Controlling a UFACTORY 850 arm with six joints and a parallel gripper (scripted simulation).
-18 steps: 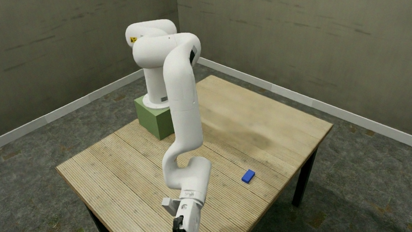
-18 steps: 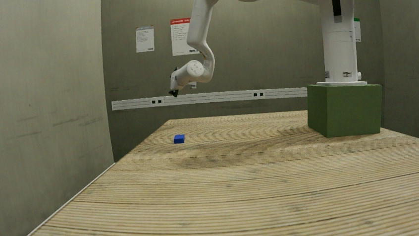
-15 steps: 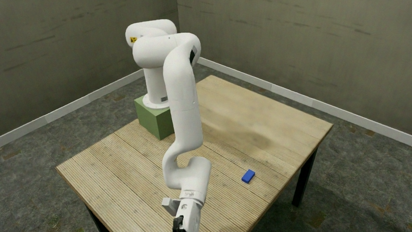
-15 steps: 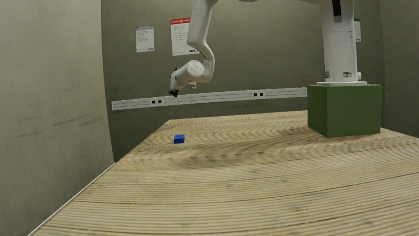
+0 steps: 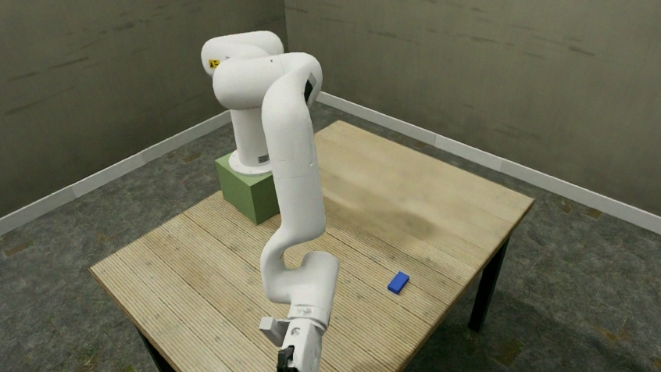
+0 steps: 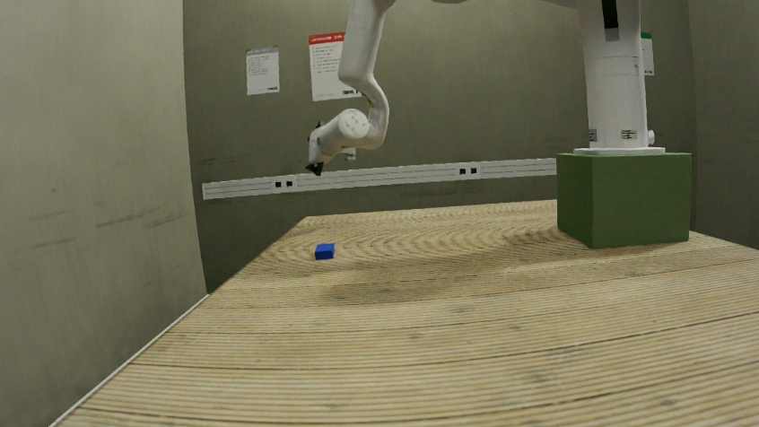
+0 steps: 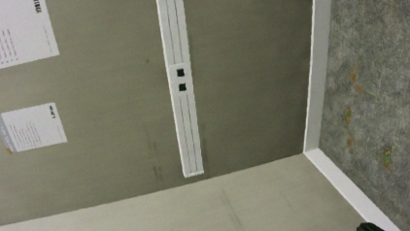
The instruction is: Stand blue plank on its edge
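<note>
The blue plank is 19 cm behind my hand, 48 cm to the left of it and 20 cm below it.
</note>
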